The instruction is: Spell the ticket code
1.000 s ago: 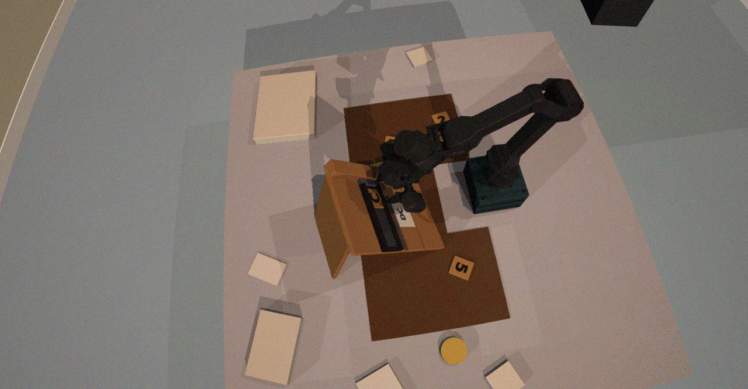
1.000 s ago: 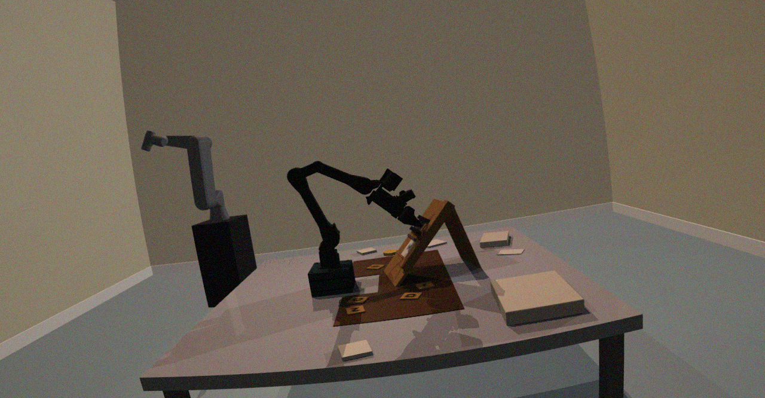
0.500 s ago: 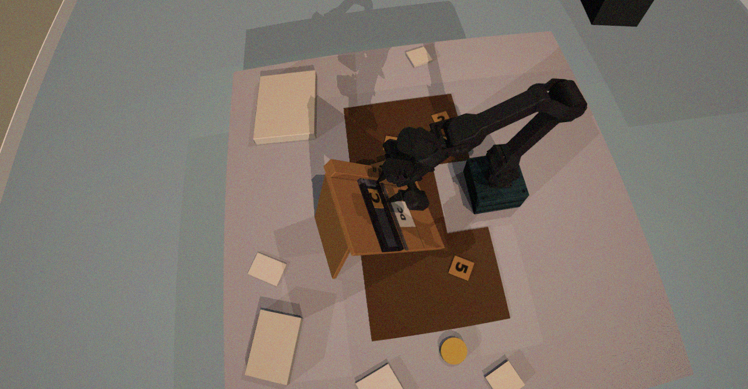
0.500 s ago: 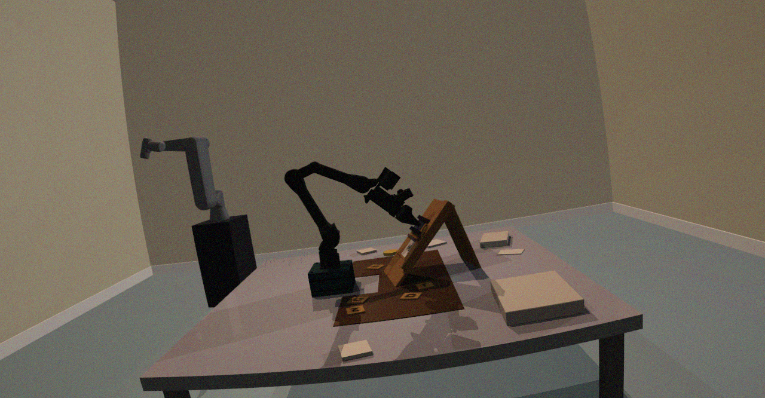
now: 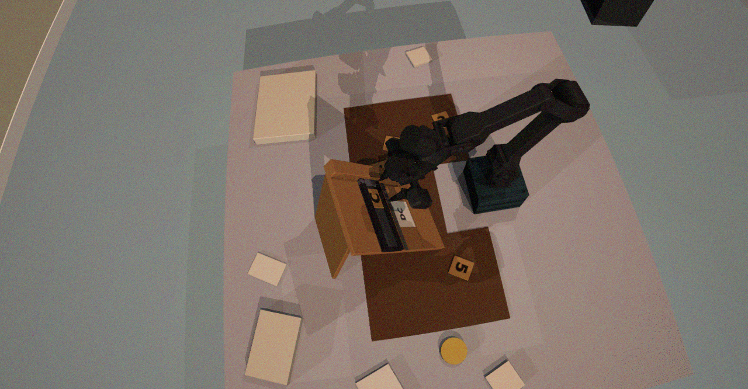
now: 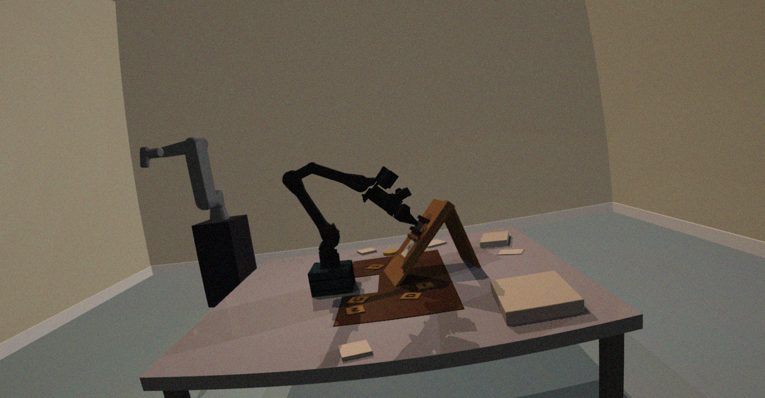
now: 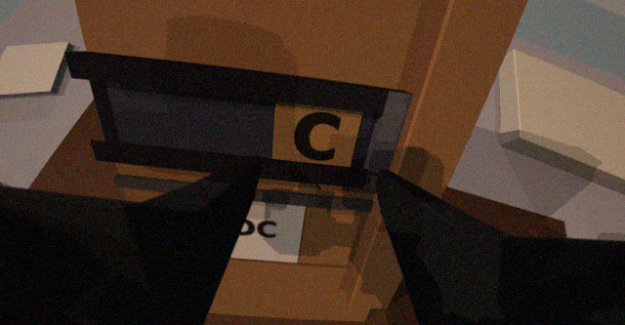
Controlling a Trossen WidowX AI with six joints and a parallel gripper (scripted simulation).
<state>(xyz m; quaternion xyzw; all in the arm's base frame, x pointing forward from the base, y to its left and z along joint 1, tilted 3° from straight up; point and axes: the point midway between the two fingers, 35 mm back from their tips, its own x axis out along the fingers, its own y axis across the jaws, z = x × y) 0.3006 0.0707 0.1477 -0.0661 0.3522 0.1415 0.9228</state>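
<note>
My gripper tip is 100 mm above the white ticket, 40 mm past it and 30 mm to the right of it. Also, from my gripper tip: brown mat (200 mm below, 130 mm behind, 50 mm to the right); then cream box (410 mm to the right, 350 mm ahead, 180 mm below).
</note>
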